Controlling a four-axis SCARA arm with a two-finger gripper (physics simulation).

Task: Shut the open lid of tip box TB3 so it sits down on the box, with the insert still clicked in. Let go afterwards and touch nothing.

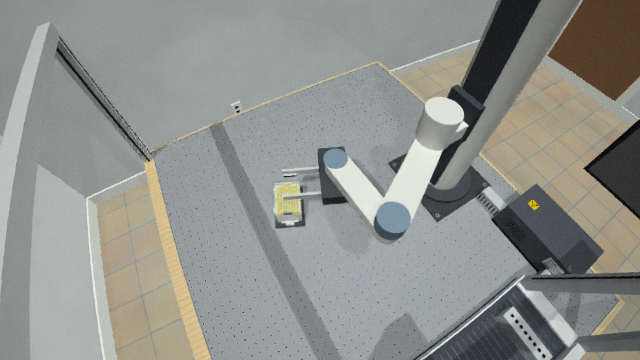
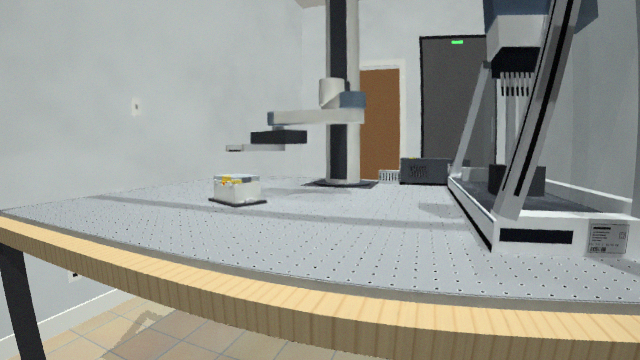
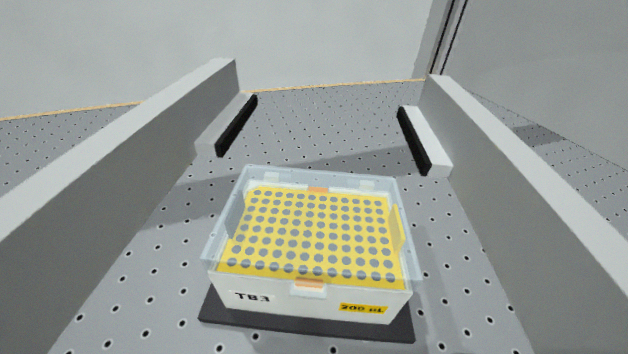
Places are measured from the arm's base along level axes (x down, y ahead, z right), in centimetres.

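Where they show: gripper, fingertip midpoint: (image 1: 282,184) (image 2: 234,147) (image 3: 328,87); arm's base at its link origin: (image 1: 438,176) (image 2: 342,186).
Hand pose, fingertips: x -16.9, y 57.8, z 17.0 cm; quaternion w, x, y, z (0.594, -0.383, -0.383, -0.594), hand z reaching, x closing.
Each offset is from my fingertips to the centre of the thing. "*": to the spot under its first point. Level surfaces: height alone.
Tip box TB3 {dx +11.8, dy -0.2, dz -0.3 cm} (image 1: 289,218) (image 2: 237,193) (image 3: 280,300) is white and upright. Its clear bluish lid {* dx +8.4, dy +1.9, dz -5.9 cm} (image 2: 248,178) (image 3: 226,227) lies flat over the box top, down along the rim as far as I can see. The yellow insert {dx +9.2, dy -0.2, dz -0.3 cm} (image 1: 288,192) (image 3: 325,223) with its grid of holes lies level under the lid; a yellow flap stands at its right side. Orange catches show at front and back; whether they are clicked in is too fine to tell. My gripper (image 1: 290,184) (image 2: 234,148) (image 3: 328,87) is shut on nothing, its fingers still spaced apart. It hangs above the box and touches nothing.
The box stands on a dark base plate (image 1: 300,225) (image 2: 212,200) (image 3: 307,330) on the perforated table top {dx +15.6 cm} (image 1: 240,300) (image 2: 300,250). A dark grey control box {* dx +4.2, dy -68.8, dz -55.3 cm} (image 1: 550,225) (image 2: 425,171) stands near the arm's column. A framed machine {* dx +13.4, dy +27.2, dz -68.8 cm} (image 2: 537,240) stands at the right.
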